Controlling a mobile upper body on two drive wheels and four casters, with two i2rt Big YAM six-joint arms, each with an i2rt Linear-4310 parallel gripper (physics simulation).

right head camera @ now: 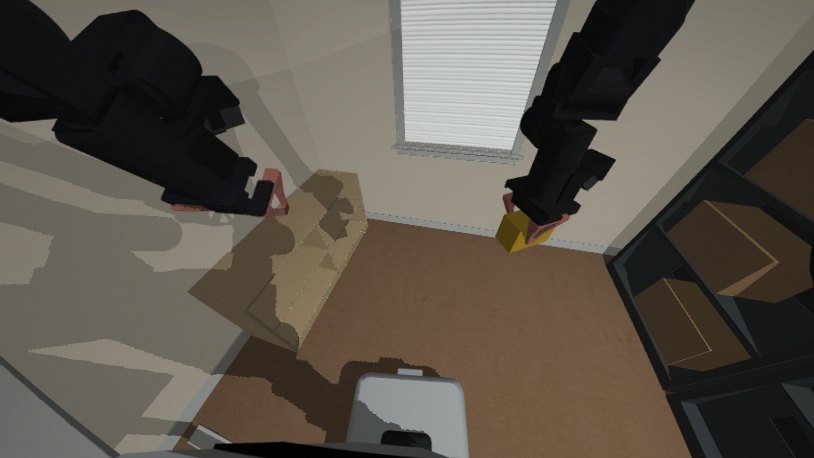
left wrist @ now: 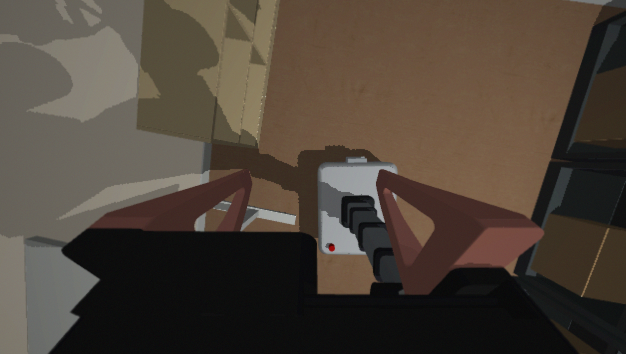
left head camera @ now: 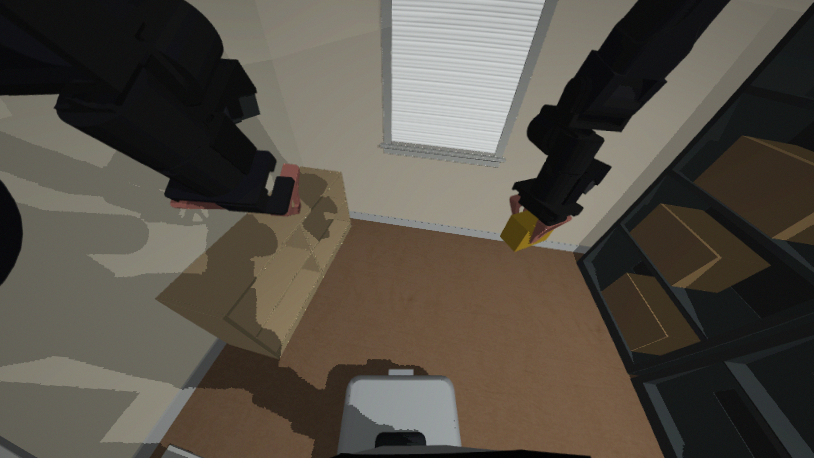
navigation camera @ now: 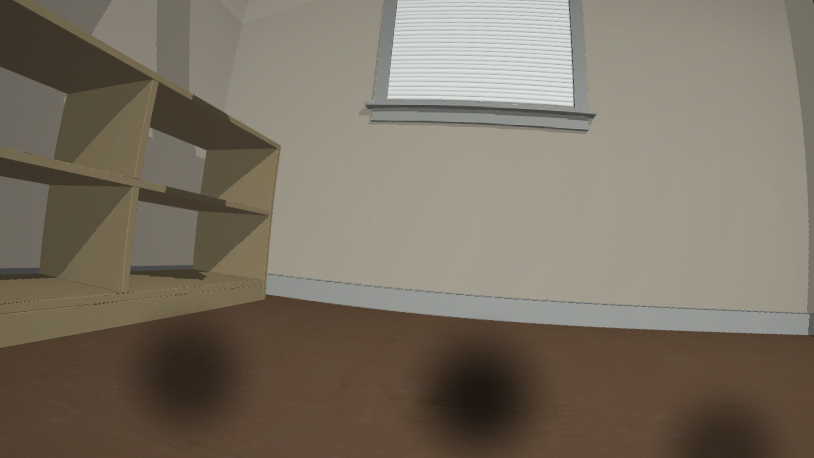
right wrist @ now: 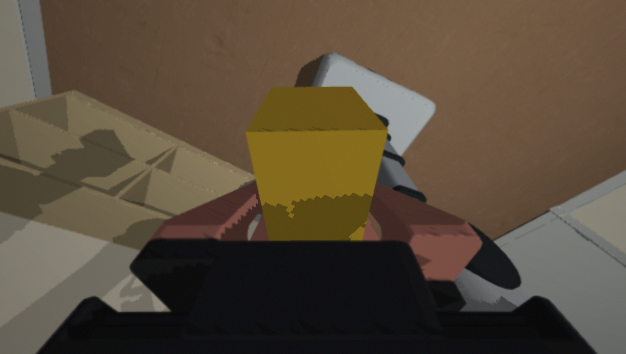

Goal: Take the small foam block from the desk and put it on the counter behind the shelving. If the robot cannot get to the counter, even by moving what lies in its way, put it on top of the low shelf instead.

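Frame: origin at the left arm's base, x ahead, y left, z up, level; centimetres.
Seen in the pictures: left gripper, between the fingertips: (right head camera: pixel 260 208) (left wrist: pixel 313 176) (left head camera: pixel 267 207); right gripper, between the fingertips: (right head camera: pixel 520 235) (left head camera: pixel 523 234) (right wrist: pixel 313 176).
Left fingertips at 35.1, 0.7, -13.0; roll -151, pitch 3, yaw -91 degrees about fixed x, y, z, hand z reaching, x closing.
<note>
Offsets run from my left fingertips to a thing's middle, as dx, dy, dz. "spot": to the spot under its first point. Level surfaces: height alone.
The small yellow foam block @(+4.9, -46.4, -7.4) (left head camera: pixel 515 232) (right head camera: pixel 510 232) (right wrist: pixel 315 165) is held in the air between the fingers of my right gripper (left head camera: pixel 524 223) (right head camera: pixel 519 222) (right wrist: pixel 313 176), which is shut on it. My left gripper (left head camera: pixel 241 210) (right head camera: pixel 233 213) (left wrist: pixel 313 176) is open and empty, at the left in both head views. The low tan shelf (left head camera: pixel 210 273) (right head camera: pixel 239 267) (left wrist: pixel 175 85) (navigation camera: pixel 241 176) stands ahead on the left, along the left wall. Dark shelving (left head camera: pixel 603 319) (right head camera: pixel 640 330) (left wrist: pixel 575 95) stands at the right. I cannot make out the counter in these views.
Cardboard boxes @(spot: +49.8, -182.0, -59.4) (left head camera: pixel 671 244) (right head camera: pixel 717 250) stand in the dark shelving. A wall with a blinded window (left head camera: pixel 455 74) (right head camera: pixel 466 74) (navigation camera: pixel 481 51) is ahead. A grey surface @(dz -32.9) (right head camera: pixel 34 410) (left wrist: pixel 55 300) lies at the lower left, with a pale bar (left wrist: pixel 280 217) near it. My white base (left head camera: pixel 404 404) is below.
</note>
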